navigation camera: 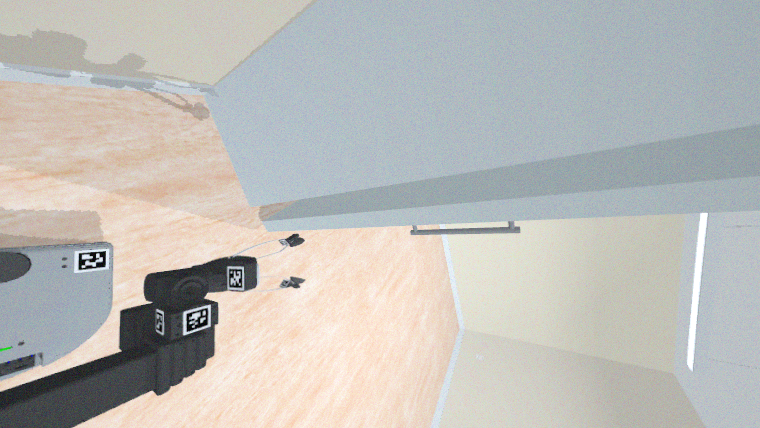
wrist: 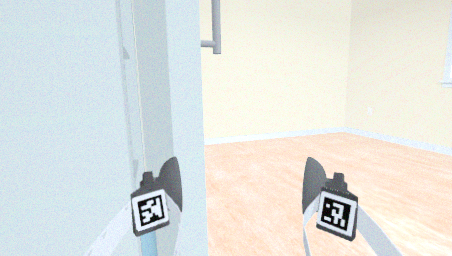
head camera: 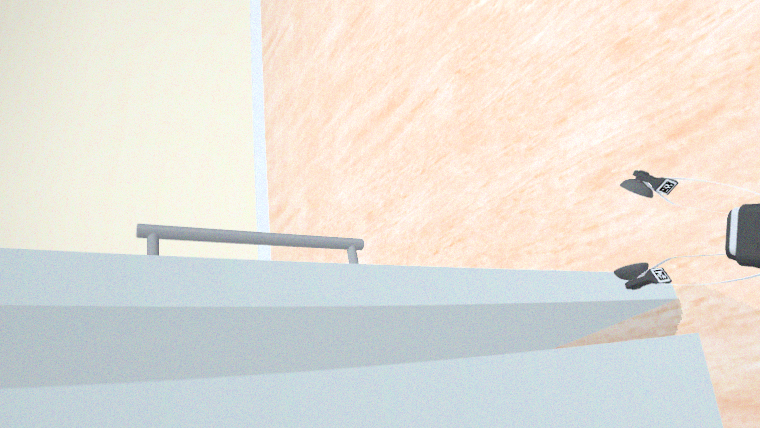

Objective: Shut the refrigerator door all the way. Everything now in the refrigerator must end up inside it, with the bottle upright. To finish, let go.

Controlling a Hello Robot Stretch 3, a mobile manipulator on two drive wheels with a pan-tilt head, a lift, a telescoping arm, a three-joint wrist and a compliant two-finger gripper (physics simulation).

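Where they show: gripper, fingertip midpoint: (navigation camera: 303, 259) (wrist: 241, 176) (head camera: 620, 228); robot's base, link origin: (navigation camera: 2, 265).
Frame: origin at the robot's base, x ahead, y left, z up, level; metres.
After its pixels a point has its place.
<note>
The refrigerator (head camera: 425, 398) {y -0.636, x 0.236, z 0.826 m} (navigation camera: 478, 79) {y -0.580, x 0.382, z 1.156 m} (wrist: 60, 125) {y -0.617, x 0.285, z 0.733 m} is pale blue-grey. Its door (head camera: 372, 284) {y -0.703, x 0.081, z 0.889 m} (navigation camera: 478, 204) {y -0.691, x 0.103, z 1.118 m} (wrist: 187, 100) {y -0.704, x 0.081, z 0.767 m} stands ajar, with a narrow gap to the body. A grey bar handle (head camera: 249, 236) {y -0.776, x 0.025, z 1.055 m} (navigation camera: 462, 230) {y -0.776, x 0.030, z 1.050 m} (wrist: 216, 25) {y -0.775, x 0.026, z 0.924 m} is on the door's outer face. My gripper (head camera: 633, 228) {y -0.418, x -0.023, z 0.722 m} (navigation camera: 295, 261) {y -0.418, x -0.023, z 0.722 m} (wrist: 241, 176) {y -0.418, x -0.023, z 0.722 m} is open and empty, near the door's lower end. In the wrist view its left finger overlaps the door's edge; contact cannot be told. A light blue object (wrist: 149, 244) {y -1.023, x 0.329, z 0.202 m} shows low in the gap, mostly hidden behind that finger; whether it is the upright bottle cannot be told.
Wooden floor (head camera: 452, 132) {y -1.642, x -0.396, z 0.000 m} (navigation camera: 345, 329) {y -1.346, x -0.710, z 0.000 m} (wrist: 260, 200) {y -1.781, x -0.164, z 0.000 m} lies beside the door. A cream wall (head camera: 122, 106) {y -3.867, x -0.677, z 1.005 m} (navigation camera: 574, 276) {y -3.874, x -0.701, z 1.605 m} (wrist: 280, 65) {y -3.851, x -0.640, z 1.104 m} with a white baseboard stands beyond. Part of a window frame (wrist: 446, 84) {y -2.957, x -2.346, z 0.789 m} shows at the wrist view's right edge.
</note>
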